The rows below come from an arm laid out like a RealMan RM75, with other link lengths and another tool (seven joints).
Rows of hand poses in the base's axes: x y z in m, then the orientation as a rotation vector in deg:
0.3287, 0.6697, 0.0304, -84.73, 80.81, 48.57
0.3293, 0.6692, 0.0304, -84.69, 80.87, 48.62
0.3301, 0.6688, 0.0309, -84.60, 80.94, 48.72
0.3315, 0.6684, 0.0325, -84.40, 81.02, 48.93
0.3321, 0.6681, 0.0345, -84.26, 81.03, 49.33
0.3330, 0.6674, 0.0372, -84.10, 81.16, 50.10
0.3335, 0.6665, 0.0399, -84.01, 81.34, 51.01
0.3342, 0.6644, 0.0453, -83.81, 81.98, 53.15
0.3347, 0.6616, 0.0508, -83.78, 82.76, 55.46
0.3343, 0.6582, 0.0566, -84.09, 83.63, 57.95
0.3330, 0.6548, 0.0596, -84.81, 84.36, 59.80
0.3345, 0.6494, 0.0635, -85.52, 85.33, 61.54
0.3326, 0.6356, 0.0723, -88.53, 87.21, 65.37
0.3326, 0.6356, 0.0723, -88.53, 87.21, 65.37
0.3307, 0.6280, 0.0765, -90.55, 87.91, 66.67
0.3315, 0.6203, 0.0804, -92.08, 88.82, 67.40
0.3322, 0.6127, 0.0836, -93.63, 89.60, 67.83
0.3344, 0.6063, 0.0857, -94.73, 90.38, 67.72
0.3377, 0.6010, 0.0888, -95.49, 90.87, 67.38
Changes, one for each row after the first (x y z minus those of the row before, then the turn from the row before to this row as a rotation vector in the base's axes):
0.0006, -0.0005, 0.0000, 0.01, 0.07, -0.02
0.0008, -0.0004, 0.0005, 0.05, 0.11, -0.03
0.0014, -0.0004, 0.0016, 0.15, 0.19, -0.06
0.0006, -0.0003, 0.0020, 0.20, 0.26, 0.09
0.0009, -0.0007, 0.0027, 0.26, 0.57, 0.21
0.0005, -0.0009, 0.0027, 0.22, 0.70, 0.30
0.0007, -0.0021, 0.0054, 0.38, 1.77, 0.66
0.0005, -0.0028, 0.0055, 0.22, 1.96, 0.81
-0.0004, -0.0034, 0.0058, -0.01, 2.12, 1.09
-0.0013, -0.0034, 0.0030, -0.37, 1.60, 1.11
0.0015, -0.0054, 0.0039, -0.55, 1.67, 0.99
-0.0019, -0.0138, 0.0088, -1.93, 3.45, 3.17
0.0000, 0.0000, 0.0000, 0.00, 0.00, 0.00
-0.0019, -0.0076, 0.0042, -1.26, 1.16, 1.72
0.0008, -0.0077, 0.0039, -1.25, 0.91, 1.10
0.0007, -0.0076, 0.0032, -1.24, 0.65, 1.02
0.0022, -0.0064, 0.0021, -1.11, 0.30, 0.51
0.0033, -0.0053, 0.0031, -0.79, 0.00, 0.27

